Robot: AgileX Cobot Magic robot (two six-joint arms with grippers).
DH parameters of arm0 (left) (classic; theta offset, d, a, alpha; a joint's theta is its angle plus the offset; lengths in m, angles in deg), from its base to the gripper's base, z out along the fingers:
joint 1: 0 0.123 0 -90
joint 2: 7.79 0 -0.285 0
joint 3: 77.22 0 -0.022 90
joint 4: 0 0.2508 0 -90
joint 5: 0 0 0.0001 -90
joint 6: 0 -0.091 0 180
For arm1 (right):
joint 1: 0 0.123 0 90
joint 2: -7.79 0 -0.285 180
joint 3: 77.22 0 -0.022 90
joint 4: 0 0.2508 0 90
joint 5: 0 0 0.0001 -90
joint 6: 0 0.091 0 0
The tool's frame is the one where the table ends.
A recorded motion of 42 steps. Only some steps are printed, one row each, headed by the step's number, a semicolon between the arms.
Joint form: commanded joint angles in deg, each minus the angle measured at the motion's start. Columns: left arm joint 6, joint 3, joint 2, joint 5, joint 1, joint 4; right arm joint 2, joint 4, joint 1, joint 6, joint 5, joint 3.
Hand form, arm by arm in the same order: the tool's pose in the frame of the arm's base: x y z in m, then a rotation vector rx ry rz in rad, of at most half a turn. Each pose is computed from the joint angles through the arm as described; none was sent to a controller.
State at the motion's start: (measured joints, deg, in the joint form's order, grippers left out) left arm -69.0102 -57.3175 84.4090 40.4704 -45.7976 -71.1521; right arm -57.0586 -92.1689 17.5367 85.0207 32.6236 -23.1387
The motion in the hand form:
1: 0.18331 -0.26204 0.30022 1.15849 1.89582 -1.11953; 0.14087 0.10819 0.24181 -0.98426 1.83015 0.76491
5: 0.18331 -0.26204 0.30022 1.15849 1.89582 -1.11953; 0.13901 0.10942 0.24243 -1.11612 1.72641 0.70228
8: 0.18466 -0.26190 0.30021 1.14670 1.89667 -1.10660; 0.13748 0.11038 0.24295 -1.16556 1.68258 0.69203
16: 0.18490 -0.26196 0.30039 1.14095 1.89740 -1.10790; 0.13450 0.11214 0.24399 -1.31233 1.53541 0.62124
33: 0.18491 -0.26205 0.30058 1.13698 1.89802 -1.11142; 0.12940 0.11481 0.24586 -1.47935 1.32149 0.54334
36: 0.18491 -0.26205 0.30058 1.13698 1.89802 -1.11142; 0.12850 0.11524 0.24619 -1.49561 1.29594 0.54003
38: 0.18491 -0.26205 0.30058 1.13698 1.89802 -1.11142; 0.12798 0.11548 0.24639 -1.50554 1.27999 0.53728
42: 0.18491 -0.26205 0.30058 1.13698 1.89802 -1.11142; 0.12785 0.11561 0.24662 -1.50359 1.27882 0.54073
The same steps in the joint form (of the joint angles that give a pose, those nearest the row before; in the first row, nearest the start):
1: 0.00 -0.98 -0.33 -4.74 0.02 -3.72; 0.15 -1.83 0.89 -5.34 7.24 0.03
5: 0.00 -0.98 -0.33 -4.74 0.02 -3.72; 0.15 -1.83 0.89 -13.65 8.69 0.03
8: 0.00 -0.98 -0.33 -5.60 0.02 -3.72; 0.15 -1.83 0.89 -16.57 9.88 0.03
16: 0.00 -0.98 -0.33 -5.74 0.02 -3.95; 0.15 -1.83 0.89 -26.76 12.15 0.03
33: 0.00 -0.98 -0.33 -5.74 0.02 -4.18; 0.15 -1.84 0.89 -39.74 15.97 0.03
36: 0.00 -0.98 -0.33 -5.74 0.02 -4.18; 0.15 -1.83 0.89 -41.05 16.63 0.03
38: 0.00 -0.98 -0.33 -5.74 0.02 -4.18; 0.15 -1.83 0.89 -41.88 17.01 0.03
42: 0.00 -0.98 -0.33 -5.74 0.02 -4.18; 0.15 -1.70 0.89 -41.88 17.16 0.03

